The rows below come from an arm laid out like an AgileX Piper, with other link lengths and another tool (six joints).
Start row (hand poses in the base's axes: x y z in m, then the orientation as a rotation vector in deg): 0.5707 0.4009 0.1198 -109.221 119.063 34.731
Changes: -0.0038 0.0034 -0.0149 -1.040 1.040 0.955; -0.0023 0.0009 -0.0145 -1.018 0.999 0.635; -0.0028 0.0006 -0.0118 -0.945 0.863 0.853; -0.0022 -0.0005 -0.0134 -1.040 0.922 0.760; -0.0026 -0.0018 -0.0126 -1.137 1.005 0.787; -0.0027 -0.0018 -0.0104 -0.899 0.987 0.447; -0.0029 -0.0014 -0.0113 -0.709 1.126 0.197; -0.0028 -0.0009 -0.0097 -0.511 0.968 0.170; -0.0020 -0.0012 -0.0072 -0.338 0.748 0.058; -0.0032 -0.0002 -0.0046 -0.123 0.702 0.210; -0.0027 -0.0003 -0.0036 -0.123 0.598 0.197; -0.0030 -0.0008 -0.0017 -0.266 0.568 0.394; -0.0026 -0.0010 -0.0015 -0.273 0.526 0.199; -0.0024 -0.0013 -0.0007 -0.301 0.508 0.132
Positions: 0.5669 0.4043 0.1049 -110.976 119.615 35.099; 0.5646 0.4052 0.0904 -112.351 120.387 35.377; 0.5618 0.4058 0.0786 -113.934 120.833 35.611; 0.5596 0.4053 0.0652 -115.470 121.452 35.805; 0.5570 0.4035 0.0526 -117.104 122.156 36.004; 0.5543 0.4017 0.0422 -118.214 122.968 36.360; 0.5514 0.4003 0.0309 -118.945 123.932 37.032; 0.5486 0.3994 0.0212 -119.523 124.683 37.708; 0.5466 0.3982 0.0140 -119.850 125.284 38.281; 0.5434 0.3980 0.0094 -120.255 125.553 39.020; 0.5407 0.3977 0.0058 -120.630 125.778 39.636; 0.5377 0.3969 0.0041 -121.313 125.924 40.095; 0.5351 0.3959 0.0026 -121.751 126.229 40.487; 0.5327 0.3946 0.0019 121.332 -125.796 -40.567
